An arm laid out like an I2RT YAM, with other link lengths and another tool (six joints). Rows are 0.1 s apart.
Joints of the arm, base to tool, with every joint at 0 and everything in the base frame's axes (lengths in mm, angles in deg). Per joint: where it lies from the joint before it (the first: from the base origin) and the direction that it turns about. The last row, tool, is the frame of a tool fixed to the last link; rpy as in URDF.
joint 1: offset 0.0 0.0 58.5 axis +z
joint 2: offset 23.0 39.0 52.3 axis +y
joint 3: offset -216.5 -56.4 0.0 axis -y
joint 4: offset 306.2 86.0 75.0 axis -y
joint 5: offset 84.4 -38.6 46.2 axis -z
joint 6: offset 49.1 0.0 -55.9 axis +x
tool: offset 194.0 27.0 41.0 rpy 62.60 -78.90 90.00
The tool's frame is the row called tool.
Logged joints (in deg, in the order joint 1, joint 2, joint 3, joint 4, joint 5, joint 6), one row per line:
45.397, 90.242, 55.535, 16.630, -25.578, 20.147
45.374, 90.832, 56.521, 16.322, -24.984, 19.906
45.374, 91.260, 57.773, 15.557, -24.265, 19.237
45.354, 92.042, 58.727, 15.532, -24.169, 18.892
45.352, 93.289, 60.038, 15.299, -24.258, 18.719
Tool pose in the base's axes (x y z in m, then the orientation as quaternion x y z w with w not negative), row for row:
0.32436, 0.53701, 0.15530, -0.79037, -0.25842, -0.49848, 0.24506
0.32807, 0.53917, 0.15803, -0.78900, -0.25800, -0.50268, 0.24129
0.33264, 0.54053, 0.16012, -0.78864, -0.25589, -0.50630, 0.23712
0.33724, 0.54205, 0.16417, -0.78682, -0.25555, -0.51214, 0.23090
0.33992, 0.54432, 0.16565, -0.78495, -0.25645, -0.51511, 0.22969
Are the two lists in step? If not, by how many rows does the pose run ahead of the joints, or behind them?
The pose runs 1 row behind the joints: the pose in row i belongs to the joints in row i - 1.
